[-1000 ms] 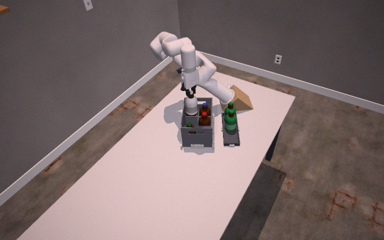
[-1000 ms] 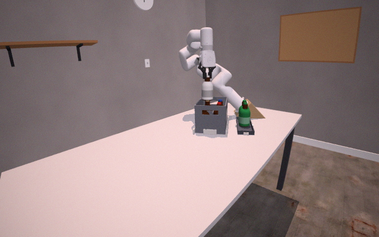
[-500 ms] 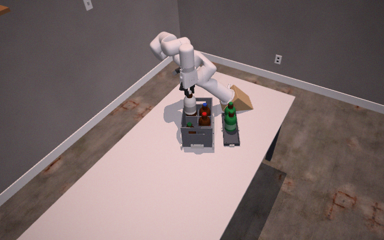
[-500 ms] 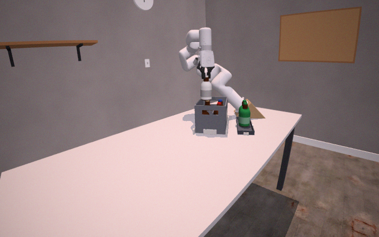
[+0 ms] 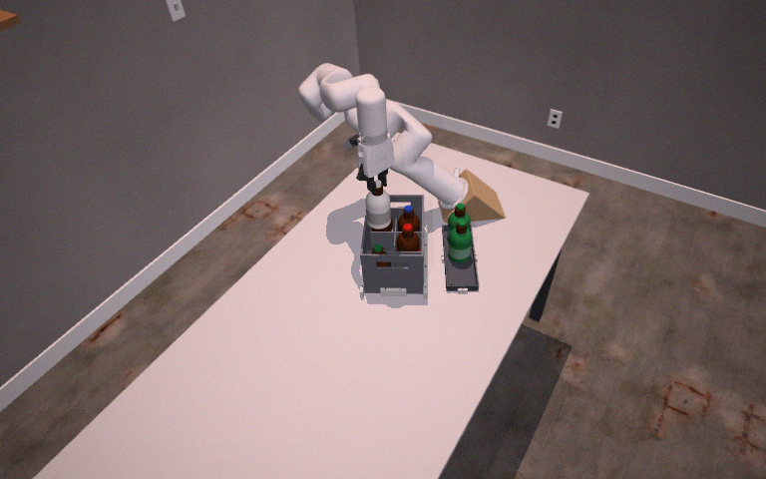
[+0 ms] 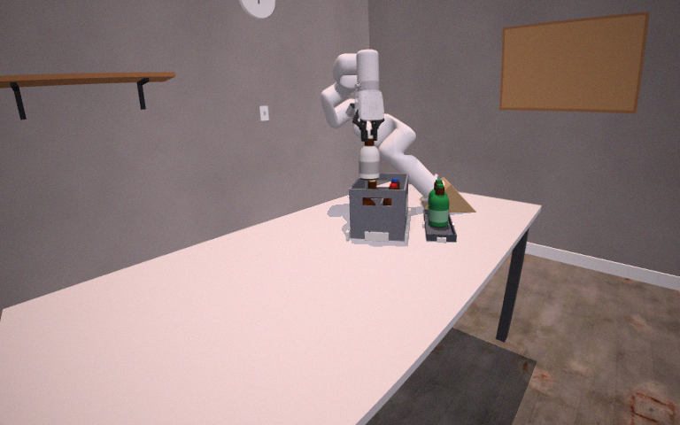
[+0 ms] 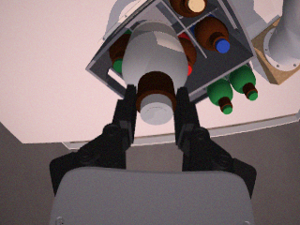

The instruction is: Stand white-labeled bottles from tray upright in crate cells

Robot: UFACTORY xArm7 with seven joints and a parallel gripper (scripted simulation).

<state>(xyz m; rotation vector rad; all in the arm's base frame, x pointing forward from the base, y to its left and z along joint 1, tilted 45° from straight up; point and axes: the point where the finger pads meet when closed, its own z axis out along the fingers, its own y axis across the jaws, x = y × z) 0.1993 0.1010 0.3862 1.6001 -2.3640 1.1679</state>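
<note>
Right now my hand is 80 mm above the white-labeled bottle. From my hand the other things lie so: grey crate: 250 mm below, 40 mm to the left, 10 mm behind; dark tray: 330 mm below, 240 mm to the left, 80 mm behind.
</note>
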